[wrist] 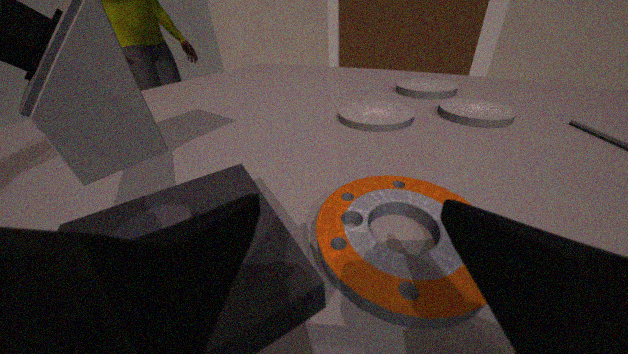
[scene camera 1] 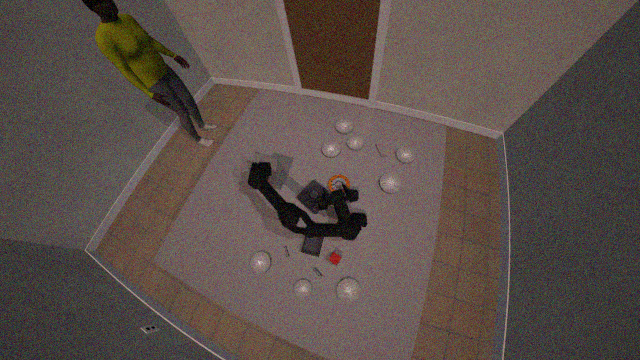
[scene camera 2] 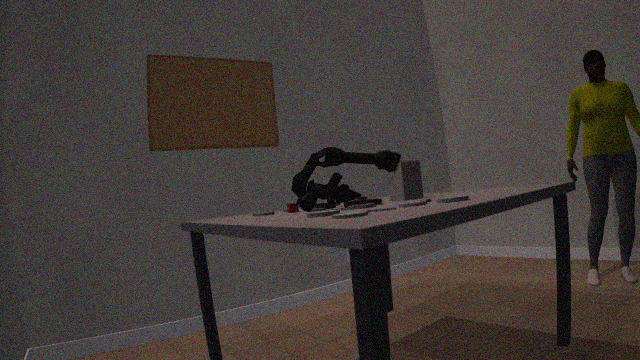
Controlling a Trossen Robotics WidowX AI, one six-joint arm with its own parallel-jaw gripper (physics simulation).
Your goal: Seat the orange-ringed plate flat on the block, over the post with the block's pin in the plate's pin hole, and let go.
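Where they show: gripper, between the fingertips: [wrist: 350,205] [scene camera 1: 333,186] [scene camera 2: 358,196]; arm's base, origin of its link: [wrist: 45,47] [scene camera 1: 265,168] [scene camera 2: 403,172].
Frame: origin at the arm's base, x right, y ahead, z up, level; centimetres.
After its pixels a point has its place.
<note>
The orange-ringed plate [scene camera 1: 333,178] @[x -6.2, y 31.6, z -11.4 cm] [wrist: 334,228] @[x -1.3, y 31.4, z -11.2 cm] lies flat on the table, close beside the dark block [scene camera 1: 311,196] @[x 6.4, y 23.5, z -8.6 cm] [wrist: 284,274] @[x 3.1, y 31.1, z -10.0 cm], on the block's right in the wrist view. It has a grey inner face with a large centre hole and several small holes. My gripper [scene camera 1: 334,190] @[x -0.5, y 32.7, z -8.2 cm] [wrist: 350,205] @[x -0.5, y 32.7, z -8.2 cm] is open and empty, low over the table. Its left finger stands over the block and its right finger over the plate's right side. The block's post [wrist: 168,212] @[x 3.9, y 24.0, z -8.6 cm] shows faintly beside the left finger; the pin is hidden.
Several flat grey discs [scene camera 1: 331,148] @[x -24.1, y 27.0, z -11.4 cm] [wrist: 376,114] @[x -22.4, y 27.5, z -11.4 cm] lie around the table, one [scene camera 1: 390,183] @[x -8.4, y 60.2, z -11.2 cm] right of the plate. A red cube [scene camera 1: 334,258] @[x 32.0, y 40.0, z -8.4 cm] and a grey square [scene camera 1: 312,246] @[x 28.7, y 29.0, z -12.2 cm] lie near the arm's elbow. A tall grey box [scene camera 2: 411,178] @[x -5.1, y 1.1, z -3.1 cm] stands by the arm's base. A person [scene camera 1: 161,78] stands off the table.
</note>
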